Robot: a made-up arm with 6 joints.
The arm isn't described. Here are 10 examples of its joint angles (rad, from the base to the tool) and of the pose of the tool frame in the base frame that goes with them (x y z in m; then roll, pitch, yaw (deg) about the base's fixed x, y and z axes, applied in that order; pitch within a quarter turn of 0, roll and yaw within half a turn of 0).
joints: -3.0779 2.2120 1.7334 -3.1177 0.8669 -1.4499
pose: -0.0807 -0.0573 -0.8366 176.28 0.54 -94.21
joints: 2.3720 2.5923 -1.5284 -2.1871 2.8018 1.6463
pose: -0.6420 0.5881 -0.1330 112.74 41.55 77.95
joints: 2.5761 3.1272 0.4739 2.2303 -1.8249 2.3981
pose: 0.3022 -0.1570 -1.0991 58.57 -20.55 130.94
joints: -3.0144 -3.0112 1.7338 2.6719 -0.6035 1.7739
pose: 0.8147 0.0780 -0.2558 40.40 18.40 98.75
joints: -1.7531 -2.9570 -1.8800 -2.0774 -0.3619 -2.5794
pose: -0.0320 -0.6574 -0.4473 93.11 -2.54 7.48
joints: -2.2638 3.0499 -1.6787 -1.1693 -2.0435 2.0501
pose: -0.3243 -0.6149 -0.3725 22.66 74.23 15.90
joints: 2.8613 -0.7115 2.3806 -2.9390 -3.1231 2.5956
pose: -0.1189 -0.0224 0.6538 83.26 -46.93 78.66
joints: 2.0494 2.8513 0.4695 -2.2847 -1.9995 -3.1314
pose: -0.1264 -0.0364 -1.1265 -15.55 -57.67 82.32
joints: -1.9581 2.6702 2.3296 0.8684 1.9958 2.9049
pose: 0.2230 0.2030 -0.2181 61.72 -19.13 38.85
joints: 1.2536 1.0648 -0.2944 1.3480 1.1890 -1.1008
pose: 0.2117 1.1344 1.0232 -69.73 68.93 66.65
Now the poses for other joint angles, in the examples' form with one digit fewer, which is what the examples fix.
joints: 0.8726 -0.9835 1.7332 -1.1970 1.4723 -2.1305
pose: -0.022 -0.099 1.050 -120.3 -69.6 -81.6
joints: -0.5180 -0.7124 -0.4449 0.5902 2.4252 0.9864
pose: -0.816 0.573 1.008 64.8 62.5 59.5
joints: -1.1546 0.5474 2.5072 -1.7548 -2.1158 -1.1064
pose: 0.298 -0.314 0.154 -58.1 18.0 -41.8
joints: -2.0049 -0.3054 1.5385 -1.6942 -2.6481 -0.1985
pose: -0.049 -0.356 1.041 -110.9 -13.8 -49.7
